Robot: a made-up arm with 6 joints.
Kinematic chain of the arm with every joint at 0, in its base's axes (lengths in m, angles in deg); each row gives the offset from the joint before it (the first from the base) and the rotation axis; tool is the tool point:
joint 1: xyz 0 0 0.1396 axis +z
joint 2: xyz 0 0 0 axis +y
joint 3: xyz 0 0 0.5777 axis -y
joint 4: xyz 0 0 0 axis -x
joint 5: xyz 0.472 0 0 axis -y
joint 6: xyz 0 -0.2 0 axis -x
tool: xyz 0 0 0
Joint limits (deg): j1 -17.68..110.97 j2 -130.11..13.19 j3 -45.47..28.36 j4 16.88..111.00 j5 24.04..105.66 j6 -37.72..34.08
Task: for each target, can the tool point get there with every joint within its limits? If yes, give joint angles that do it. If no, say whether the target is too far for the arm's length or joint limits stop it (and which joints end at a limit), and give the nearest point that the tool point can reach.
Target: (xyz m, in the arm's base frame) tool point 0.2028 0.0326 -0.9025
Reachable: no: joint limits stop it (at a limit: joint 1, joint 2, joint 3) | nearest point 0.4121 -0.8579 -0.2308 | short by 1.135 m
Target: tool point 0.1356 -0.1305 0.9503
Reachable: yes | joints 15.52 -29.21 -4.10 35.89 54.76 -27.48
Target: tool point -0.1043 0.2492 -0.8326
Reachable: no: joint limits stop it (at a limit: joint 1, joint 2, joint 3, joint 4) | nearest point -0.8828 0.3566 -0.2331 | short by 0.988 m
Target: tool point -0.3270 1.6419 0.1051
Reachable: no: too far | nearest point -0.1191 0.5981 0.5170 | short by 1.141 m
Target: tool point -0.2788 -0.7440 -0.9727
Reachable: no: too far | nearest point -0.3349 -0.8936 -0.2454 | short by 0.745 m
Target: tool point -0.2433 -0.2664 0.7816
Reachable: yes | joints 18.29 -68.17 -16.86 28.02 64.72 -32.03
